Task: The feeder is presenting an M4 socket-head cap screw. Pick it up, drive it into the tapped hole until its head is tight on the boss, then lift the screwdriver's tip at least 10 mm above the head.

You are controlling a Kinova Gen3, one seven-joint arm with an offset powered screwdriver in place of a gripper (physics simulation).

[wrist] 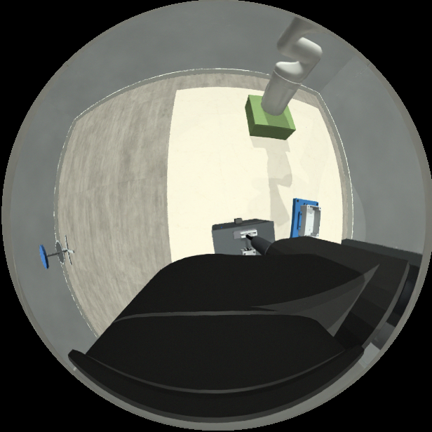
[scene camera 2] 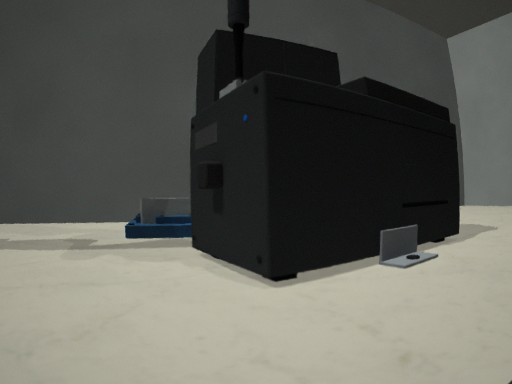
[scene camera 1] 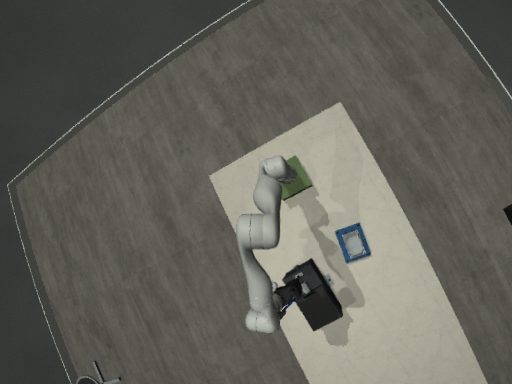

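Observation:
The black screw feeder [scene camera 1: 320,307] [scene camera 2: 350,165] [wrist: 225,244] stands on the table. My screwdriver [scene camera 2: 239,78] [wrist: 248,237] points down with its tip at the light pick-up block [scene camera 2: 228,90] on the feeder's top. The tip appears to meet the block. The M4 screw cannot be made out, so I cannot tell whether it is on the tip. A light grey housing [scene camera 1: 355,245] [scene camera 2: 170,209] [wrist: 310,220] sits in a blue fixture [scene camera 1: 341,241] [scene camera 2: 155,231] [wrist: 296,212], apart from the screwdriver. The boss and its tapped hole cannot be made out.
A small grey angle bracket [scene camera 1: 328,280] [scene camera 2: 398,245] lies beside the feeder. A green block [scene camera 1: 301,181] [wrist: 267,131] is at the arm's base. Taller black parts [scene camera 2: 300,60] rise behind the feeder's pick-up corner. A blue-topped stool [wrist: 44,256] stands on the floor.

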